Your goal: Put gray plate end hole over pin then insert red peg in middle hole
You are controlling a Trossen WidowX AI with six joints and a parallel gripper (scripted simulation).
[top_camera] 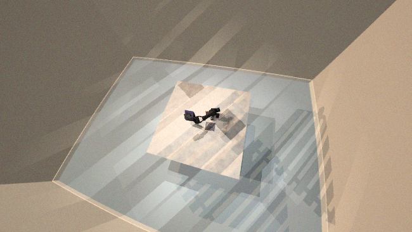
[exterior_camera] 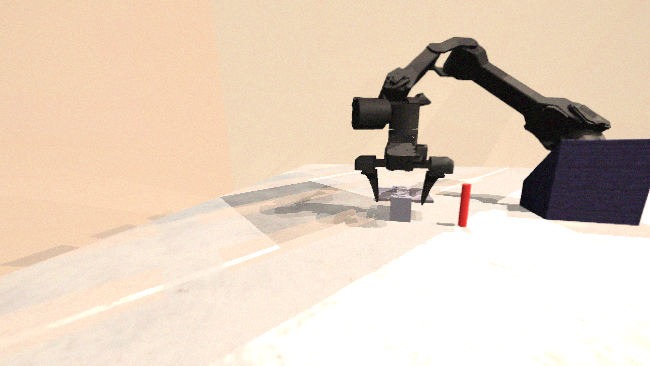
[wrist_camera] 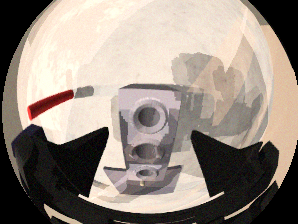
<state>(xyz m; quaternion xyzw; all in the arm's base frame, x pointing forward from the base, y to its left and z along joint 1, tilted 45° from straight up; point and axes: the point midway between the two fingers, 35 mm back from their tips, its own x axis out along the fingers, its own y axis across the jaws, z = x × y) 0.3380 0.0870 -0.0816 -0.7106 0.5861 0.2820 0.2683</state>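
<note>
The gray plate lies 10 mm above my gripper tip. Also, from my gripper tip: square base 10 mm ahead, 130 mm to the right, 20 mm below; red peg 120 mm behind, 30 mm to the left, 20 mm above.
</note>
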